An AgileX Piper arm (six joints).
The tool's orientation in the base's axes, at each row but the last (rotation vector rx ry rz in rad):
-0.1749 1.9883 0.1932
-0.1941 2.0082 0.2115
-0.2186 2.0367 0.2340
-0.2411 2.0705 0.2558
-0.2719 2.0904 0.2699
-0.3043 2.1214 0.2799
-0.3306 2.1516 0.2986
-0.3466 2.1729 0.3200
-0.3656 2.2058 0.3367
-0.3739 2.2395 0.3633
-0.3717 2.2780 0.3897
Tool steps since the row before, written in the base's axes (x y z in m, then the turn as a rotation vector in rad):
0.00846 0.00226 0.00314 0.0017 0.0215 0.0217
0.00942 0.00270 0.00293 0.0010 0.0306 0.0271
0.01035 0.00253 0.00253 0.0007 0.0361 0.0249
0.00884 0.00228 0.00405 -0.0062 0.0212 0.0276
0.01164 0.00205 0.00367 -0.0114 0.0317 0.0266
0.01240 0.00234 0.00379 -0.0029 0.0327 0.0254
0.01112 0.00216 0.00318 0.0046 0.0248 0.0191
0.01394 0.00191 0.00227 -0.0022 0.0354 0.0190
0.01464 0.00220 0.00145 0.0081 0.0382 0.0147
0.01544 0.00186 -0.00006 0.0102 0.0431 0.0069
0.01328 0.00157 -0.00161 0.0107 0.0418 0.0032
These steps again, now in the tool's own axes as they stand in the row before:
-0.00641 0.00060 0.00671 -0.0212 0.0219 -0.0027
-0.00680 0.00064 0.00761 -0.0262 0.0312 -0.0035
-0.00709 -0.00001 0.00834 -0.0244 0.0364 -0.0013
-0.00797 0.00008 0.00602 -0.0224 0.0243 -0.0125
-0.00917 -0.00124 0.00822 -0.0199 0.0357 -0.0131
-0.00997 -0.00149 0.00848 -0.0234 0.0338 -0.0055
-0.00901 -0.00152 0.00741 -0.0214 0.0233 0.0011
-0.01002 -0.00300 0.00968 -0.0188 0.0356 -0.0001
-0.01016 -0.00327 0.01036 -0.0219 0.0338 0.0108
-0.00983 -0.00420 0.01130 -0.0179 0.0364 0.0189
-0.00770 -0.00390 0.01034 -0.0153 0.0345 0.0212

